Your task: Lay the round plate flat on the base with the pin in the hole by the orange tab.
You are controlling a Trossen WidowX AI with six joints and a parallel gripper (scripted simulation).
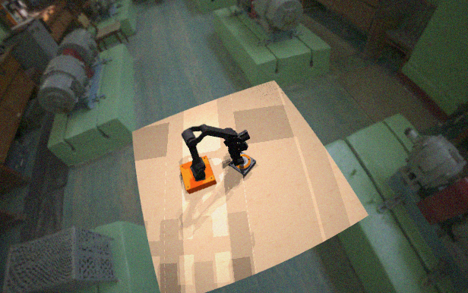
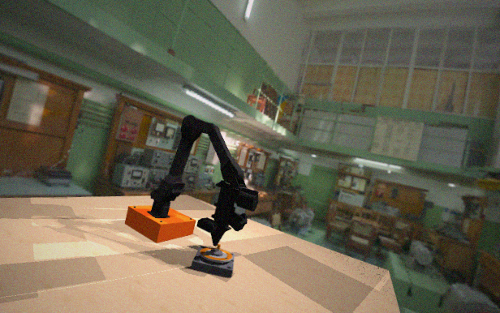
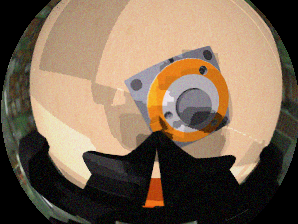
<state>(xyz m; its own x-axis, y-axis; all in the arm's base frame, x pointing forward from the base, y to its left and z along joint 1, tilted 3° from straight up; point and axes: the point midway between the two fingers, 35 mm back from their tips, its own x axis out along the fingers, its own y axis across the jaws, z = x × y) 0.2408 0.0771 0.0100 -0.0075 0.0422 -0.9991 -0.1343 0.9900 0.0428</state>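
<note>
Now: the base 40 mm ahead of my gripper tip, 30 mm to the right of it and 10 mm below it.
</note>
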